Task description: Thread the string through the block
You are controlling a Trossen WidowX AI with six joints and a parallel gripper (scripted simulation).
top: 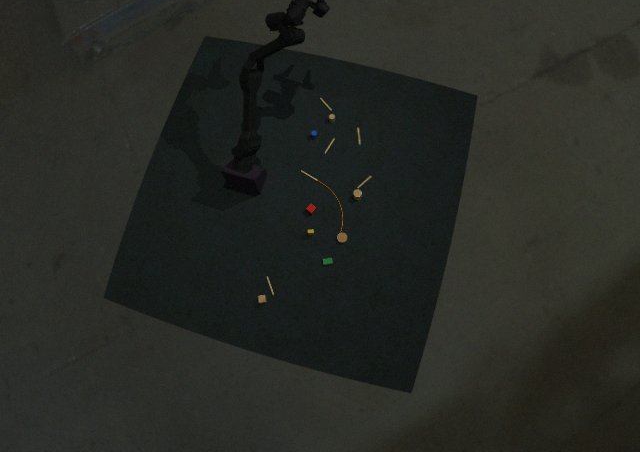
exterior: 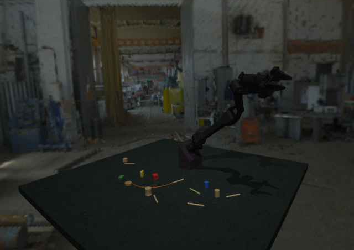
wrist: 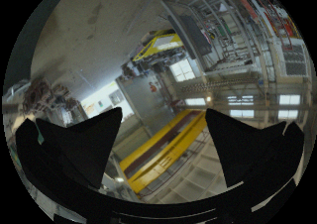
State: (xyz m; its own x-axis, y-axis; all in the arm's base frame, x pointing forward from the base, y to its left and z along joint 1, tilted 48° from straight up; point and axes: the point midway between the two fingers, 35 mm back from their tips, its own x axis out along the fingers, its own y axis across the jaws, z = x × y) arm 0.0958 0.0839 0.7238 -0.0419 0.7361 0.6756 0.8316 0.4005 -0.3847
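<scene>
Right now my gripper tip is 240 mm short of the red block, 650 mm to the left of it and 530 mm above it. From my gripper tip the other things lie so: wooden cylinder 390 mm ahead, 530 mm to the right, 530 mm below; blue cylinder 130 mm ahead, 350 mm to the right, 530 mm below; thin stick 190 mm ahead, 520 mm to the right, 540 mm below.
</scene>
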